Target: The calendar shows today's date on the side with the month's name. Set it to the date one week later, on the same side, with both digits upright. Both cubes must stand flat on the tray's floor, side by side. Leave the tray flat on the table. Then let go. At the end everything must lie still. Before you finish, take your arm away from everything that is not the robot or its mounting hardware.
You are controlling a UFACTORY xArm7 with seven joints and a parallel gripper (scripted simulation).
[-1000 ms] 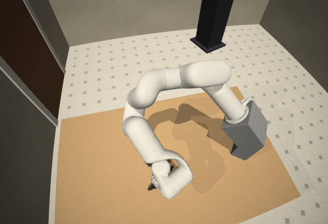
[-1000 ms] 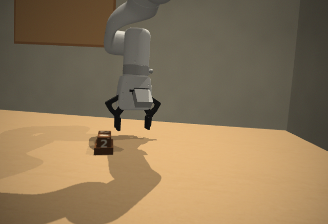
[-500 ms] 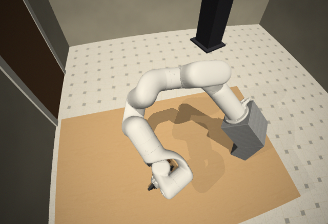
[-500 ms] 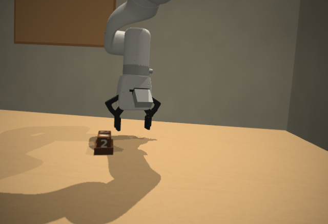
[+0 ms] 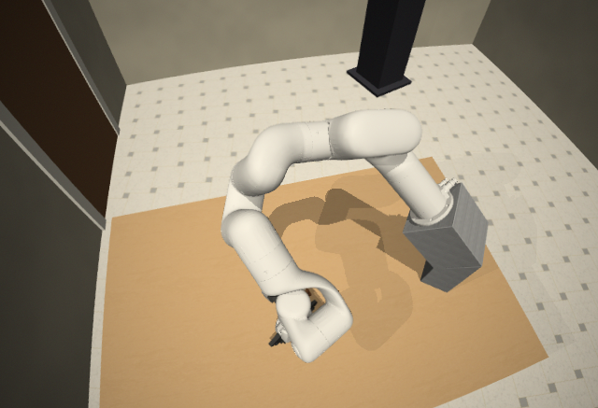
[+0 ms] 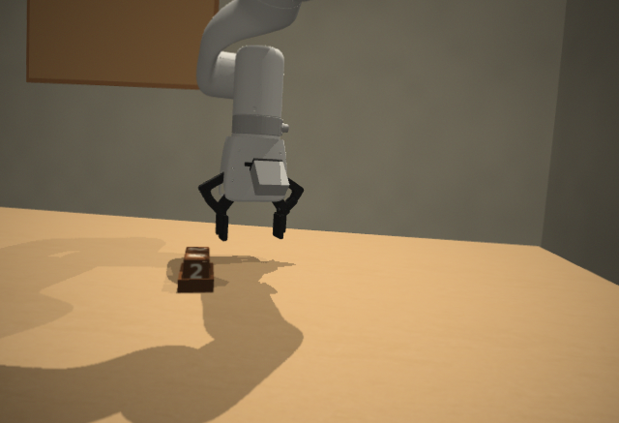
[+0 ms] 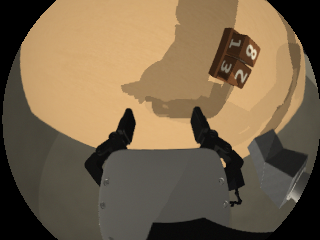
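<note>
Right now the brown tray is 8 cm behind my hand, 10 cm to the right of it and 4 cm below it.
</note>
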